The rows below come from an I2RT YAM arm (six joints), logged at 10 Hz.
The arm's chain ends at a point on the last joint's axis. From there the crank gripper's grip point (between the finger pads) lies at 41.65 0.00 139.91 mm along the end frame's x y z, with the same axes.
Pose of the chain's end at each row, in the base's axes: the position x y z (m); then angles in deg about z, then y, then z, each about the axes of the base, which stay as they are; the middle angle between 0 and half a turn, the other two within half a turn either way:
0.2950 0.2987 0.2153 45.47 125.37 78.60
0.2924 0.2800 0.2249 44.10 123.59 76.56
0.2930 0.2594 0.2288 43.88 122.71 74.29
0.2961 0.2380 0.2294 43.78 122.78 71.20
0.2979 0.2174 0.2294 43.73 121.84 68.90
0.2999 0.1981 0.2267 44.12 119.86 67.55
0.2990 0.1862 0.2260 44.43 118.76 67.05
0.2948 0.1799 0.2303 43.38 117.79 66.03
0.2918 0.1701 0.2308 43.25 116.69 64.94
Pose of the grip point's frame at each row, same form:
0.2851 0.3998 0.1105 45.47 125.37 78.60
0.2875 0.3840 0.1226 44.10 123.59 76.56
0.2927 0.3649 0.1279 43.88 122.71 74.29
0.3015 0.3432 0.1284 43.78 122.78 71.20
0.3081 0.3238 0.1300 43.73 121.84 68.90
0.3138 0.3076 0.1311 44.12 119.86 67.55
0.3144 0.2973 0.1326 44.43 118.76 67.05
0.3132 0.2917 0.1383 43.38 117.79 66.03
0.3131 0.2831 0.1409 43.25 116.69 64.94

